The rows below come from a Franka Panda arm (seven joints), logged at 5 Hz.
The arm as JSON. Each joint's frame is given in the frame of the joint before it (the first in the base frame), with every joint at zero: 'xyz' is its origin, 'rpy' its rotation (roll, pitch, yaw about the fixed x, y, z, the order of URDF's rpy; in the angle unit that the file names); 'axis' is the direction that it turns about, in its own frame. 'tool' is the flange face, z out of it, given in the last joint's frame.
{
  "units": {
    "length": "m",
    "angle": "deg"
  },
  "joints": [
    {
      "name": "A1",
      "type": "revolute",
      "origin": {
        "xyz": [
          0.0,
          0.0,
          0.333
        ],
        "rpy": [
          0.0,
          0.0,
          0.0
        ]
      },
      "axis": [
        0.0,
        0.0,
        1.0
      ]
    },
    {
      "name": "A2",
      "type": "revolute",
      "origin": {
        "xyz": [
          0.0,
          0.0,
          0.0
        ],
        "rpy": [
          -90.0,
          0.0,
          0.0
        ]
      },
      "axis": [
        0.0,
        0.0,
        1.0
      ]
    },
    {
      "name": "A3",
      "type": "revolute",
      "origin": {
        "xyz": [
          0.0,
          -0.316,
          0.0
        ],
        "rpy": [
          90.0,
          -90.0,
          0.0
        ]
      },
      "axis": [
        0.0,
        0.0,
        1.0
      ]
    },
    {
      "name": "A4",
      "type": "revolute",
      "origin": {
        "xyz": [
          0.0,
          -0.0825,
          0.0
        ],
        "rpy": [
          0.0,
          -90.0,
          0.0
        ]
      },
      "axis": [
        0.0,
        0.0,
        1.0
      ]
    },
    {
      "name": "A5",
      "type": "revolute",
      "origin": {
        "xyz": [
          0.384,
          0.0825,
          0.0
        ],
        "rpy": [
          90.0,
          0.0,
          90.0
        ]
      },
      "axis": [
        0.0,
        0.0,
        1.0
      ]
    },
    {
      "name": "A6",
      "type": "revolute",
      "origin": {
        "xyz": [
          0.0,
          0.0,
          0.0
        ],
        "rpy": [
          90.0,
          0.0,
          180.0
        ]
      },
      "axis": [
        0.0,
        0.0,
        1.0
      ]
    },
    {
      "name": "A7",
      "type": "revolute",
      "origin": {
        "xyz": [
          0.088,
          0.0,
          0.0
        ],
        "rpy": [
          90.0,
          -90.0,
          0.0
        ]
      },
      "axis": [
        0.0,
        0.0,
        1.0
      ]
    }
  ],
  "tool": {
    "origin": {
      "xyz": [
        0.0,
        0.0,
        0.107
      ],
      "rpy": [
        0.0,
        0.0,
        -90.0
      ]
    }
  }
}
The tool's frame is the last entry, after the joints.
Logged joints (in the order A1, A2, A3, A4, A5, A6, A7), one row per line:
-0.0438 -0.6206 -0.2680 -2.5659 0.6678 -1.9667 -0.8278
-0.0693 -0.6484 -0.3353 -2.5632 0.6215 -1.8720 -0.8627
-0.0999 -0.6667 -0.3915 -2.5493 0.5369 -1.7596 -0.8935
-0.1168 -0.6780 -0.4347 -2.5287 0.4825 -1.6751 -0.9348
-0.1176 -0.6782 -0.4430 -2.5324 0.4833 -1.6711 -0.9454
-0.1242 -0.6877 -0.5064 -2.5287 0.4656 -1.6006 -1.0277
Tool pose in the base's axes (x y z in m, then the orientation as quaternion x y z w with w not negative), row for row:
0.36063 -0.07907 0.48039 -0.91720 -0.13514 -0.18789 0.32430
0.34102 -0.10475 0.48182 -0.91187 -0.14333 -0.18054 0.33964
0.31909 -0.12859 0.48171 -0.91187 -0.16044 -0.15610 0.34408
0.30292 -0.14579 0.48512 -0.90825 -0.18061 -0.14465 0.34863
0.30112 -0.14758 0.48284 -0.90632 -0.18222 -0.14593 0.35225
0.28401 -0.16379 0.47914 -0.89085 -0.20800 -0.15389 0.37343
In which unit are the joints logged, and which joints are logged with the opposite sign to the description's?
The joints are logged in radians. Opposite sign: A6.
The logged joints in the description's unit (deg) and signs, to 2 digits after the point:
-2.51 -35.56 -15.36 -147.02 38.26 112.68 -47.43
-3.97 -37.15 -19.21 -146.86 35.61 107.26 -49.43
-5.72 -38.20 -22.43 -146.06 30.76 100.82 -51.19
-6.69 -38.85 -24.91 -144.88 27.65 95.98 -53.56
-6.74 -38.86 -25.38 -145.10 27.69 95.75 -54.17
-7.12 -39.40 -29.01 -144.88 26.68 91.71 -58.88

